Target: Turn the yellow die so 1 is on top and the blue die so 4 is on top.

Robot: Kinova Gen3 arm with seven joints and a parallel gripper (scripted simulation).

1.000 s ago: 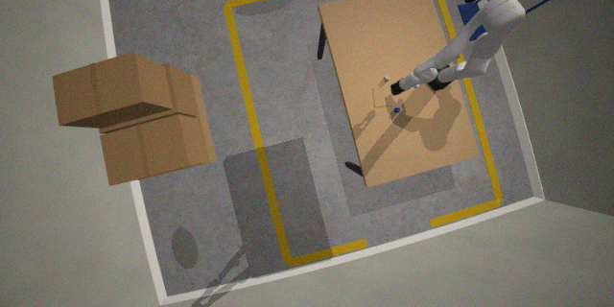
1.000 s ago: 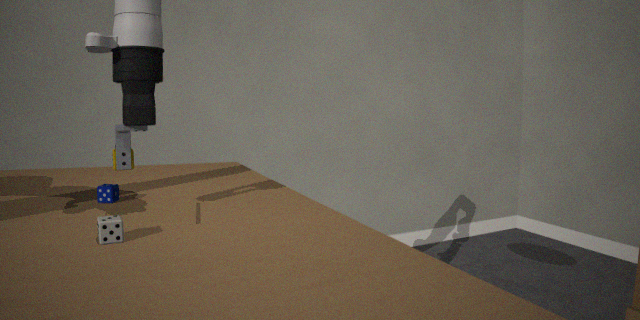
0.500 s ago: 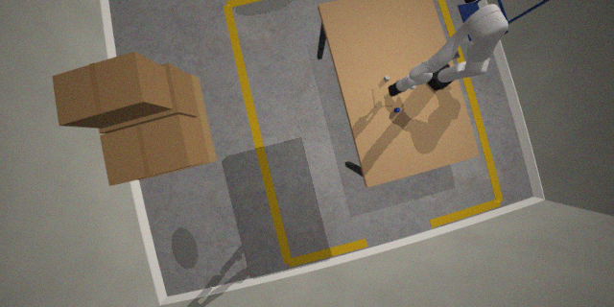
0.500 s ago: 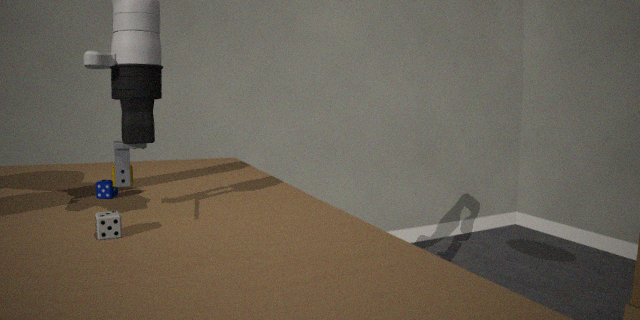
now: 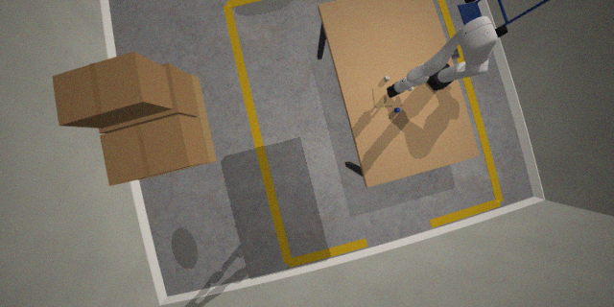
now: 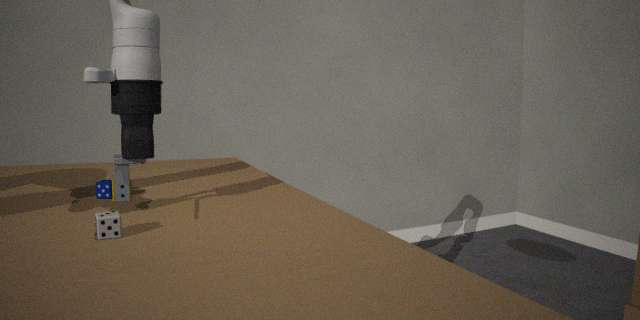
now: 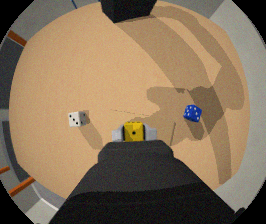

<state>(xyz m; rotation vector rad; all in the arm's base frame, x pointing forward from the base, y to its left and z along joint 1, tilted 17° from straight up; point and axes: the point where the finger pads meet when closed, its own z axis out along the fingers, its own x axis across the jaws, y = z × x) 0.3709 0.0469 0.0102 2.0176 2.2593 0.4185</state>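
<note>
The tan mat is 4 cm below my hand, 4 cm ahead of it and 1 cm to the left of it. The rest, counted from my hand: white die (12 cm to the right, 3 cm below, 1 cm behind); yellow die (right at my hand); blue die (13 cm to the left, 4 cm behind, 3 cm below).
</note>
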